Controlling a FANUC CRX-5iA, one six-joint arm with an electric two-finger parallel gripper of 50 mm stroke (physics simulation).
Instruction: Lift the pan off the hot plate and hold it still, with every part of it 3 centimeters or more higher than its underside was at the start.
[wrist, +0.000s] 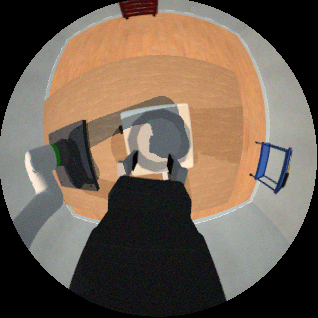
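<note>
I can see my gripper (152, 157) in this scene. There is a pan (155, 133) here as well, and I also see a hot plate (127, 117).
</note>
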